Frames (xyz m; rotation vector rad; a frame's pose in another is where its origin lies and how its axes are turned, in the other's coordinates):
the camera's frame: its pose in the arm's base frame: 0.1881 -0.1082 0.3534 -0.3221 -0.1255 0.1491
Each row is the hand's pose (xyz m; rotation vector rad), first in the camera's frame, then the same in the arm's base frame.
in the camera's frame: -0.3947 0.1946 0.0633 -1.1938 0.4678 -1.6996
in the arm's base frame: -0.2329 0.0283 0.3109 -1.3038 0.0256 -1.7495
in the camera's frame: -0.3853 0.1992 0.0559 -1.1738 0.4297 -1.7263
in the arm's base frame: -0.2232 0.0319 0.3034 -1.2784 -0.0149 -1.7678
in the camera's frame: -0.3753 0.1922 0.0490 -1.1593 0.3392 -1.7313
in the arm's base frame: -0.2115 0.0249 0.3002 -1.2604 -0.1056 -1.7569
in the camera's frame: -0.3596 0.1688 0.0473 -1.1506 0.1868 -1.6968
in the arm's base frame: -0.1929 0.0050 0.3077 -1.2520 -0.2538 -1.6978
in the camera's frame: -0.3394 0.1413 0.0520 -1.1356 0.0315 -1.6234
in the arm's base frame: -0.1703 -0.0160 0.3230 -1.2429 -0.4000 -1.5980
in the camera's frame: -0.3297 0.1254 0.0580 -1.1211 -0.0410 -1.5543
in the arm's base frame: -0.1597 -0.0275 0.3348 -1.2369 -0.4637 -1.5149
